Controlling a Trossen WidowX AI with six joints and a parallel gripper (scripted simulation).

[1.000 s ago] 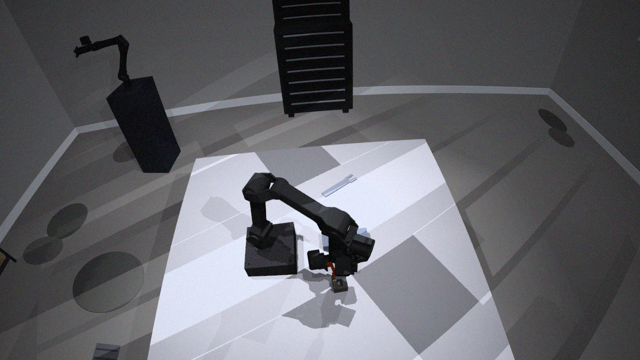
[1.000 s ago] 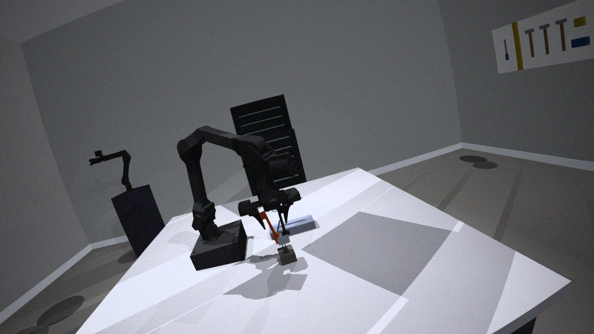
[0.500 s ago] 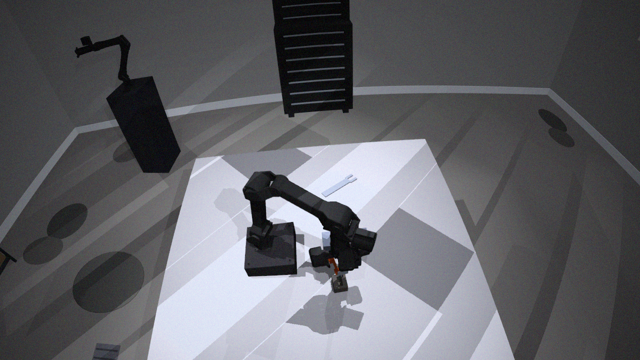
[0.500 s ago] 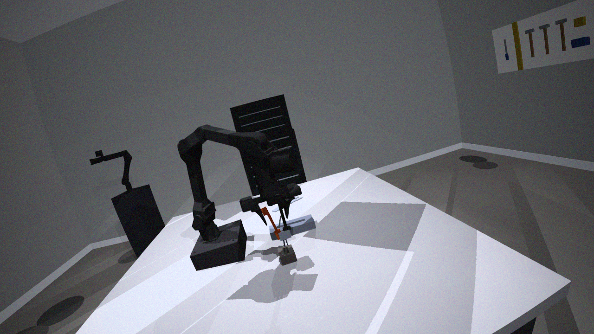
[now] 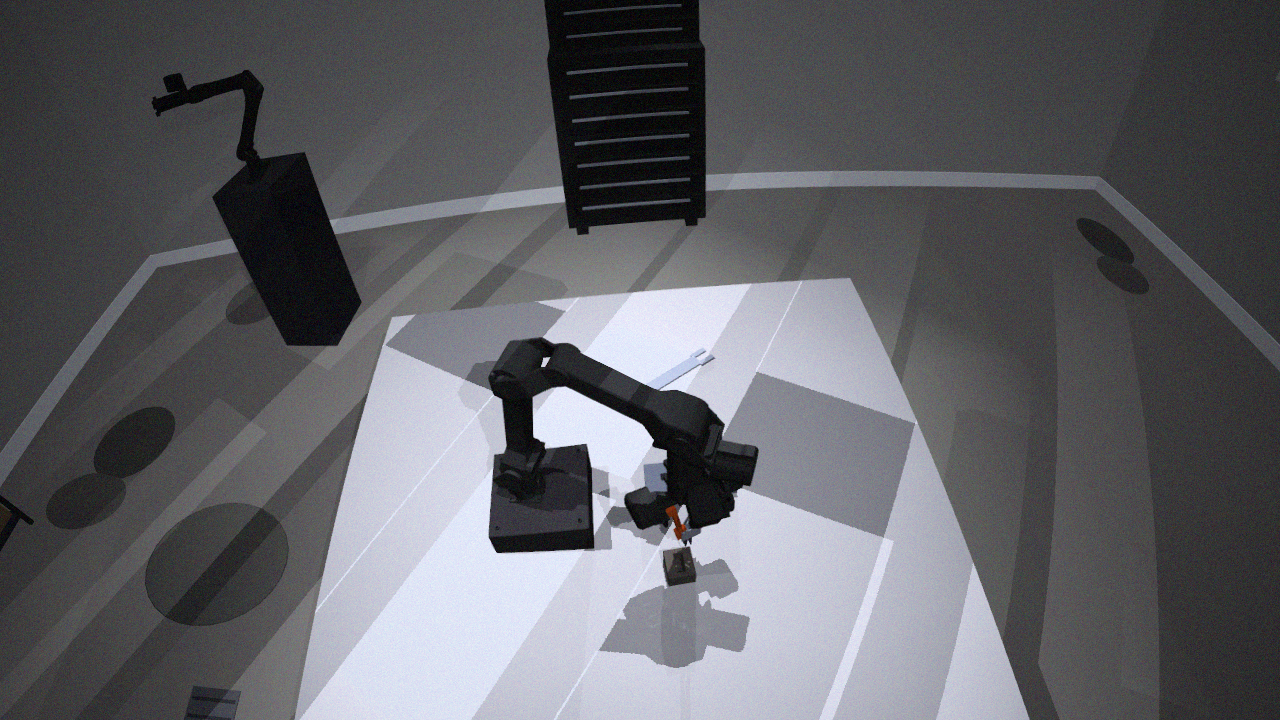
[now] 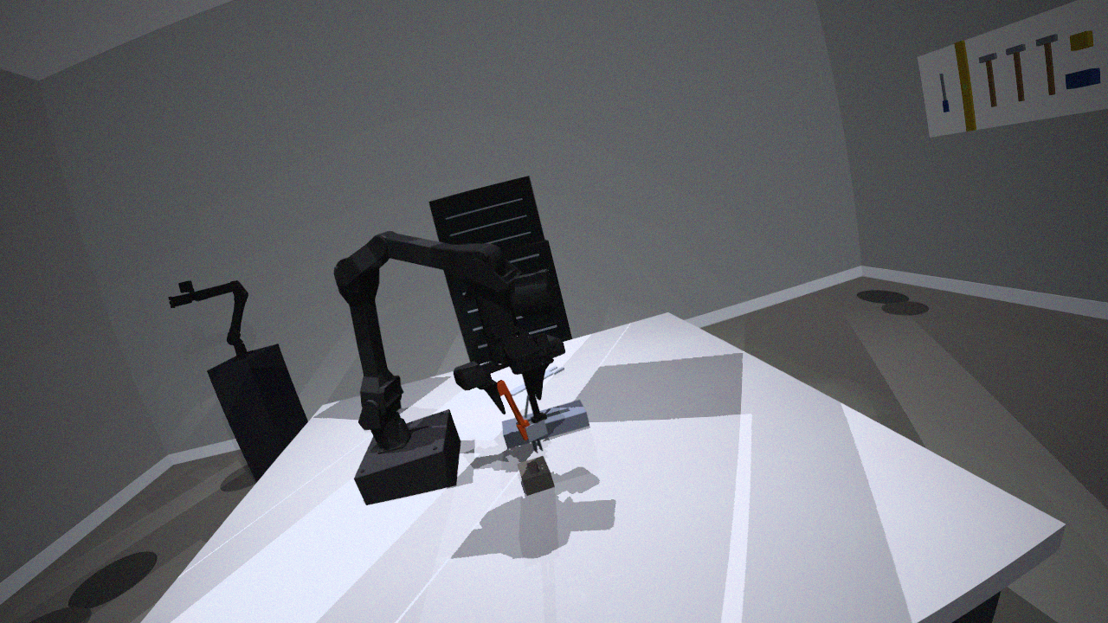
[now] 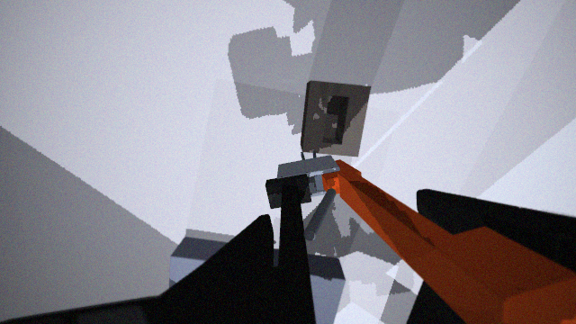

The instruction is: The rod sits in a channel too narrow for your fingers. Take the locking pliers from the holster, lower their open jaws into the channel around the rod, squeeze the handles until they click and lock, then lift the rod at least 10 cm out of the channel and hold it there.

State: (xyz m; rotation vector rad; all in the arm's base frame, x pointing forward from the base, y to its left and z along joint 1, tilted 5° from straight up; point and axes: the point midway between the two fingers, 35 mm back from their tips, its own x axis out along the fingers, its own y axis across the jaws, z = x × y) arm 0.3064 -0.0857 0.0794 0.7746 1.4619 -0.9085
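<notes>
The channel block lies 1 cm ahead of my gripper tip, 16 cm to the left of it and 12 cm below it. From my gripper tip the other things lie so: thin grey plate 1 cm behind, 49 cm to the left, 14 cm below; tan holster 1 cm behind, 3 cm to the right, 13 cm below.
</notes>
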